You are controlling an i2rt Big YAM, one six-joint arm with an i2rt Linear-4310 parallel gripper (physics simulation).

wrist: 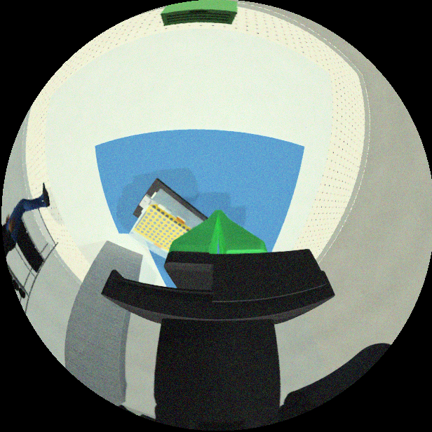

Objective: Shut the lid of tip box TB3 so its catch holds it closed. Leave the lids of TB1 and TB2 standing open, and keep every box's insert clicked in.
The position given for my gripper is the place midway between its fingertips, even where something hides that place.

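Observation:
A clear lid (155,229) is what I see here, together with my gripper (218,214).

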